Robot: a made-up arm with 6 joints. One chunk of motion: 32 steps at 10 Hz.
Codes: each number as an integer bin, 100 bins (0 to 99) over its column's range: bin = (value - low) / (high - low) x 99, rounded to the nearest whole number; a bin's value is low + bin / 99 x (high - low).
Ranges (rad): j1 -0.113..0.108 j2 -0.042..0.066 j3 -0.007..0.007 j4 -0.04..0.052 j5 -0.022..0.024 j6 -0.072..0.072
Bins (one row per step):
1: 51 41 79 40 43 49
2: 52 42 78 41 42 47
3: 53 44 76 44 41 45
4: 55 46 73 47 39 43
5: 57 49 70 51 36 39
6: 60 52 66 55 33 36
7: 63 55 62 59 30 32
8: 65 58 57 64 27 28
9: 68 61 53 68 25 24
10: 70 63 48 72 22 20
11: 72 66 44 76 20 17
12: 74 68 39 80 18 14
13: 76 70 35 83 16 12
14: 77 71 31 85 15 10
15: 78 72 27 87 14 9
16: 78 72 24 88 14 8
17: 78 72 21 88 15 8
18: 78 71 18 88 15 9
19: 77 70 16 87 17 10
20: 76 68 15 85 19 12
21: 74 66 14 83 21 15
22: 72 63 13 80 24 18
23: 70 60 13 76 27 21
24: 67 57 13 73 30 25
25: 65 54 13 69 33 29
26: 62 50 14 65 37 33
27: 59 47 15 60 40 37
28: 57 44 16 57 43 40
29: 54 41 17 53 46 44
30: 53 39 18 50 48 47
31: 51 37 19 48 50 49
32: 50 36 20 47 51 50
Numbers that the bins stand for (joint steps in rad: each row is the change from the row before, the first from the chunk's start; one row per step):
1: 0.00085 0.00273 0.00417 -0.00283 -0.00202 -0.00073
2: 0.00308 0.00382 0.00403 -0.00190 -0.00248 -0.00364
3: 0.00531 0.00600 0.00375 0.00089 -0.00295 -0.00655
4: 0.00978 0.00818 0.00332 0.00368 -0.00388 -0.00945
5: 0.01424 0.01145 0.00290 0.00739 -0.00527 -0.01527
6: 0.02094 0.01473 0.00233 0.01111 -0.00667 -0.01964
7: 0.02764 0.01800 0.00177 0.01483 -0.00806 -0.02545
8: 0.03210 0.02127 0.00106 0.01947 -0.00945 -0.03127
9: 0.03880 0.02455 0.00049 0.02319 -0.01038 -0.03709
10: 0.04326 0.02673 -0.00021 0.02691 -0.01178 -0.04291
11: 0.04773 0.03000 -0.00078 0.03063 -0.01271 -0.04727
12: 0.05219 0.03218 -0.00148 0.03434 -0.01364 -0.05164
13: 0.05666 0.03436 -0.00205 0.03713 -0.01457 -0.05455
14: 0.05889 0.03545 -0.00262 0.03899 -0.01503 -0.05745
15: 0.06112 0.03655 -0.00318 0.04085 -0.01549 -0.05891
16: 0.06112 0.03655 -0.00361 0.04178 -0.01549 -0.06036
17: 0.06112 0.03655 -0.00403 0.04178 -0.01503 -0.06036
18: 0.06112 0.03545 -0.00445 0.04178 -0.01503 -0.05891
19: 0.05889 0.03436 -0.00474 0.04085 -0.01410 -0.05745
20: 0.05666 0.03218 -0.00488 0.03899 -0.01317 -0.05455
21: 0.05219 0.03000 -0.00502 0.03713 -0.01224 -0.05018
22: 0.04773 0.02673 -0.00516 0.03434 -0.01085 -0.04582
23: 0.04326 0.02345 -0.00516 0.03063 -0.00945 -0.04145
24: 0.03657 0.02018 -0.00516 0.02784 -0.00806 -0.03564
25: 0.03210 0.01691 -0.00516 0.02412 -0.00667 -0.02982
26: 0.02540 0.01255 -0.00502 0.02040 -0.00481 -0.02400
27: 0.01871 0.00927 -0.00488 0.01576 -0.00341 -0.01818
28: 0.01424 0.00600 -0.00474 0.01297 -0.00202 -0.01382
29: 0.00755 0.00273 -0.00460 0.00925 -0.00063 -0.00800
30: 0.00531 0.00055 -0.00445 0.00646 0.00030 -0.00364
31: 0.00085 -0.00164 -0.00431 0.00461 0.00123 -0.00073
32: -0.00138 -0.00273 -0.00417 0.00368 0.00170 0.00073

